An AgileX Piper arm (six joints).
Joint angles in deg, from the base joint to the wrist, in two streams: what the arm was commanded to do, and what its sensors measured. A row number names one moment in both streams.
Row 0, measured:
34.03 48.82 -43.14 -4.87 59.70 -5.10
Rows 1 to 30, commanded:
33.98 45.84 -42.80 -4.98 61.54 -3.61
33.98 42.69 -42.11 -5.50 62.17 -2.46
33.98 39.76 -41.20 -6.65 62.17 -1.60
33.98 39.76 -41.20 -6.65 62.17 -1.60
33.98 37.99 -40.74 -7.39 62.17 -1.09
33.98 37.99 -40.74 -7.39 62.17 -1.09
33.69 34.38 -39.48 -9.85 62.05 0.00
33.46 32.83 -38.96 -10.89 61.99 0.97
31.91 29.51 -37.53 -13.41 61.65 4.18
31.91 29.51 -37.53 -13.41 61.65 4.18
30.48 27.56 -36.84 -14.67 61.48 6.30
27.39 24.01 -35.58 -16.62 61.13 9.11
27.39 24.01 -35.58 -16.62 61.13 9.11
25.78 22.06 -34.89 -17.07 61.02 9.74
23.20 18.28 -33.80 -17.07 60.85 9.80
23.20 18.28 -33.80 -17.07 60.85 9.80
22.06 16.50 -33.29 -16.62 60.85 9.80
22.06 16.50 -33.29 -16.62 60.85 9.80
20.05 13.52 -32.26 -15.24 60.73 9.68
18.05 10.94 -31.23 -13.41 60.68 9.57
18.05 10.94 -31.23 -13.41 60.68 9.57
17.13 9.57 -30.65 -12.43 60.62 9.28
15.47 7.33 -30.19 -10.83 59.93 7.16
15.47 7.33 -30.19 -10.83 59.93 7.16
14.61 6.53 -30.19 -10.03 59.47 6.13
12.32 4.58 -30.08 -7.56 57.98 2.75
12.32 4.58 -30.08 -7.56 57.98 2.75
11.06 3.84 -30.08 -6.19 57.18 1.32
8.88 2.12 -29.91 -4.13 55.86 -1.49
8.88 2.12 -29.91 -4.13 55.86 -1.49
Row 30, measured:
11.75 4.35 -30.25 -7.10 58.27 2.75
